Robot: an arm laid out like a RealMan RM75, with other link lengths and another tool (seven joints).
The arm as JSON. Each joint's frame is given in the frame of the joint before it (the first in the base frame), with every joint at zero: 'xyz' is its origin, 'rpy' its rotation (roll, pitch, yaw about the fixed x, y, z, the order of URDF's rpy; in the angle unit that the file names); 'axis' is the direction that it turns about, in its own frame. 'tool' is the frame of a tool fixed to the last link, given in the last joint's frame.
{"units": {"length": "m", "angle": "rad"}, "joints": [
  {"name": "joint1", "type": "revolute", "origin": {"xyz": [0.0, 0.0, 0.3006], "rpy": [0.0, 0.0, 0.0]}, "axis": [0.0, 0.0, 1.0]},
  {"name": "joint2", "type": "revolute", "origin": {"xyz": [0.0, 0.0, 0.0], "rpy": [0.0, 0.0, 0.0]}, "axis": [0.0, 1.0, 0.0]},
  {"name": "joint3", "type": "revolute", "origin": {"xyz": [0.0, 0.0, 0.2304], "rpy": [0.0, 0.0, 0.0]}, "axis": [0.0, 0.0, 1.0]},
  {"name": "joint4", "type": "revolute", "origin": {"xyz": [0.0, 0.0, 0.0], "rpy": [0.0, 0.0, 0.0]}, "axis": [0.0, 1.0, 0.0]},
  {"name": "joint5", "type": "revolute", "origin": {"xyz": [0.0, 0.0, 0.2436], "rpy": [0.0, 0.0, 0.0]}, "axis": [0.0, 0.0, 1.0]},
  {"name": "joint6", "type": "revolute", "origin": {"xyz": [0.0, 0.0, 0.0], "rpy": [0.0, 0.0, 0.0]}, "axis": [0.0, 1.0, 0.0]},
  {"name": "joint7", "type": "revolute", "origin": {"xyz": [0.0, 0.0, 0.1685], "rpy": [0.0, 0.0, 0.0]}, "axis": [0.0, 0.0, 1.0]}
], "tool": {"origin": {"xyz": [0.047, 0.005, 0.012], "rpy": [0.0, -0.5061, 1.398]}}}
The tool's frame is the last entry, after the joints.
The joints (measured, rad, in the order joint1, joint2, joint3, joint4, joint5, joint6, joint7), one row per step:
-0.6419 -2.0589 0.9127 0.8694 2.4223 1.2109 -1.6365
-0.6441 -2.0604 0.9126 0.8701 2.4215 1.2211 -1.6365
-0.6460 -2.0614 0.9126 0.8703 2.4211 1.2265 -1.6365
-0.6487 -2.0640 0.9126 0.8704 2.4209 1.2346 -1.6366
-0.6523 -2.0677 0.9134 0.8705 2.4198 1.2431 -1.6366
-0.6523 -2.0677 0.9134 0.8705 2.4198 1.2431 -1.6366
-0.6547 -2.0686 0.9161 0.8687 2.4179 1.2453 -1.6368
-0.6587 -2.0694 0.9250 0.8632 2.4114 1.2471 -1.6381
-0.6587 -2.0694 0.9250 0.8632 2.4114 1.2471 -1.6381
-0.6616 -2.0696 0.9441 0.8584 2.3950 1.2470 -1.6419
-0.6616 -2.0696 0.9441 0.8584 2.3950 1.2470 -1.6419
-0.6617 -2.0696 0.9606 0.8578 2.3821 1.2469 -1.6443
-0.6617 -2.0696 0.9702 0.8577 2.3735 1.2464 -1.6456
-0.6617 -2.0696 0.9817 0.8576 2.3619 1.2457 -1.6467
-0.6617 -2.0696 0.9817 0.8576 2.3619 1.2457 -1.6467
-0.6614 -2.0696 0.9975 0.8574 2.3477 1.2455 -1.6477
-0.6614 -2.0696 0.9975 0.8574 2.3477 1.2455 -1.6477
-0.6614 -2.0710 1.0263 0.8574 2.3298 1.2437 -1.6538
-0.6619 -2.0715 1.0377 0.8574 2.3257 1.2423 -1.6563
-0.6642 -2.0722 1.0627 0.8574 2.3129 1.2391 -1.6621
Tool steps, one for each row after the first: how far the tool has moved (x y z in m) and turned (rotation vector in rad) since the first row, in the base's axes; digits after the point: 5 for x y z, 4 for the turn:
0.00194 -0.00122 -0.00125 -0.0099 -0.0047 -0.0021
0.00329 -0.00178 -0.00205 -0.0155 -0.0073 -0.0039
0.00537 -0.00286 -0.00376 -0.0247 -0.0117 -0.0061
0.00830 -0.00402 -0.00609 -0.0353 -0.0176 -0.0099
0.00830 -0.00402 -0.00609 -0.0353 -0.0176 -0.0099
0.00981 -0.00437 -0.00749 -0.0406 -0.0198 -0.0122
0.01251 -0.00506 -0.01064 -0.0508 -0.0242 -0.0159
0.01251 -0.00506 -0.01064 -0.0508 -0.0242 -0.0159
0.01699 -0.00588 -0.01479 -0.0627 -0.0323 -0.0225
0.01699 -0.00588 -0.01479 -0.0627 -0.0323 -0.0225
0.02019 -0.00675 -0.01760 -0.0711 -0.0368 -0.0288
0.02223 -0.00716 -0.01912 -0.0751 -0.0402 -0.0328
0.02489 -0.00764 -0.02088 -0.0797 -0.0454 -0.0380
0.02489 -0.00764 -0.02088 -0.0797 -0.0454 -0.0380
0.02811 -0.00863 -0.02346 -0.0874 -0.0509 -0.0450
0.02811 -0.00863 -0.02346 -0.0874 -0.0509 -0.0450
0.03308 -0.01055 -0.02886 -0.1021 -0.0556 -0.0537
0.03471 -0.01125 -0.03106 -0.1080 -0.0544 -0.0572
0.03929 -0.01243 -0.03558 -0.1197 -0.0551 -0.0662

